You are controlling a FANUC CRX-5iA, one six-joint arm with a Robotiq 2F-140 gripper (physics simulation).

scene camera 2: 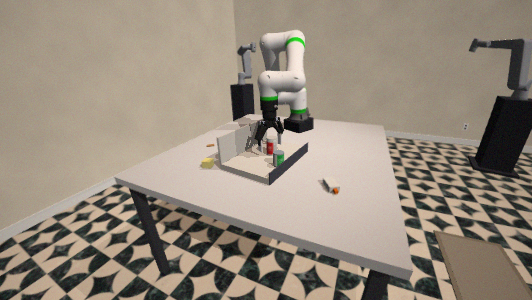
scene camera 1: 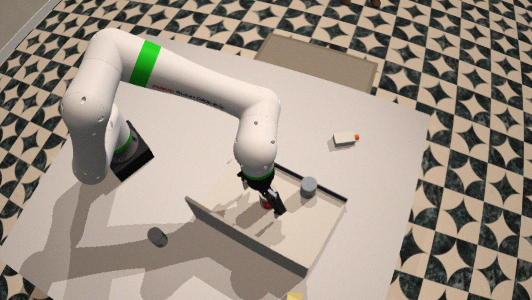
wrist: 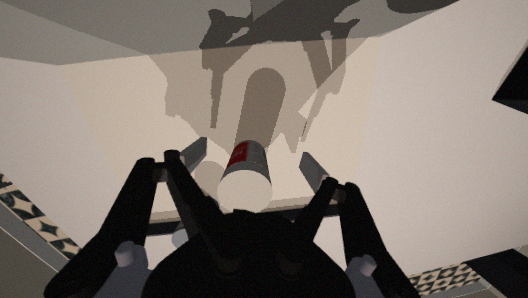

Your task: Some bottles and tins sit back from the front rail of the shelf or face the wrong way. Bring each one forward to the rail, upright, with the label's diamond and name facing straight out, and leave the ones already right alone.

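Places are measured from the arm's base along level axes (x left, y back, z up), in millimetres.
Pixels of known places: gripper, fingertip midpoint: (scene camera 2: 270, 147) (scene camera 1: 262, 201) (wrist: 255, 153); arm's base at its link origin: (scene camera 2: 298, 118) (scene camera 1: 121, 146).
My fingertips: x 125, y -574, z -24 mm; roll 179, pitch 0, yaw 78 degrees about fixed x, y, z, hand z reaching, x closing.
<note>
For each thing: its top centre in the pictures, then the offset to it from my fingertips. "spot": a spot on its surface instead.
- red-labelled tin at its top centre: (wrist: 245, 194) (scene camera 1: 267, 191) (scene camera 2: 271, 137) dx +17, dy -12, dz +69 mm
- shelf at a spot on its surface: (scene camera 1: 320, 220) spot: dx +56, dy -198, dz -30 mm
- dark front rail at its top centre: (wrist: 247, 226) (scene camera 1: 292, 171) (scene camera 2: 291, 155) dx +150, dy -23, dz -3 mm
- green-labelled tin at its top centre: (wrist: 190, 241) (scene camera 1: 309, 183) (scene camera 2: 278, 152) dx +123, dy -106, dz +40 mm
- grey tin at its top centre: (scene camera 1: 154, 234) dx -310, dy +233, dz +7 mm
- white box with an orange cap, top centre: (scene camera 1: 347, 136) (scene camera 2: 332, 183) dx +402, dy -117, dz -35 mm
- yellow block at its top centre: (scene camera 2: 207, 159) dx -223, dy -271, dz -25 mm
A red-labelled tin (scene camera 1: 266, 204) (scene camera 2: 270, 146) (wrist: 245, 190) with a pale lid stands upright on the shelf (scene camera 1: 320, 220) (scene camera 2: 246, 167), back from the dark front rail (scene camera 1: 332, 193) (scene camera 2: 290, 164) (wrist: 160, 228). In the wrist view its red label faces up-left, away from the rail. My gripper (scene camera 1: 262, 195) (scene camera 2: 270, 142) (wrist: 255, 153) is wide open, its fingers apart on both sides of this tin. A green-labelled tin (scene camera 1: 309, 187) (scene camera 2: 278, 159) with a grey lid stands upright close to the rail, green towards the rail side; its diamond and name are too small to read.
A grey tin (scene camera 1: 157, 237) with a green edge is on the table behind the backboard (scene camera 1: 245, 235) (scene camera 2: 233, 144) (wrist: 100, 35); its label is mostly hidden. A white box with an orange cap (scene camera 1: 344, 139) (scene camera 2: 330, 184) lies beyond the rail. A yellow block (scene camera 1: 294, 296) (scene camera 2: 207, 163) is beside the shelf.
</note>
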